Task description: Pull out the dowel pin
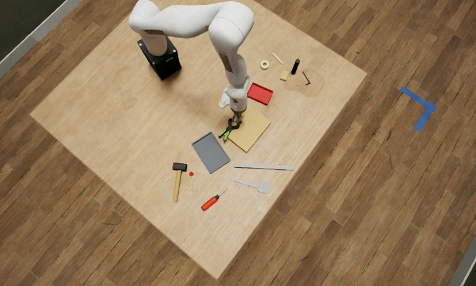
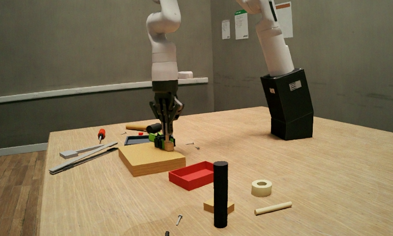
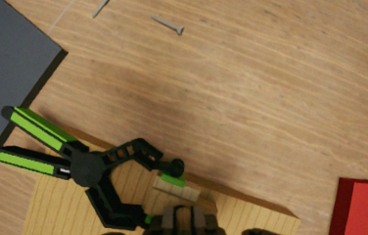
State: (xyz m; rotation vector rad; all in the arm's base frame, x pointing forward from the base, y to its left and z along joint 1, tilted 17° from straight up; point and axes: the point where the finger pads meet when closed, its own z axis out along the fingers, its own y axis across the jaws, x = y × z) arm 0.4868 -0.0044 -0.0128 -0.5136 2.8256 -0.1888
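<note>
Right now my hand is 20 mm above the dowel pin. Also, from my hand: wooden block 50 mm below; then tan bench board 70 mm below, 60 mm ahead, 10 mm to the right; then red tray 180 mm to the left, 90 mm below.
</note>
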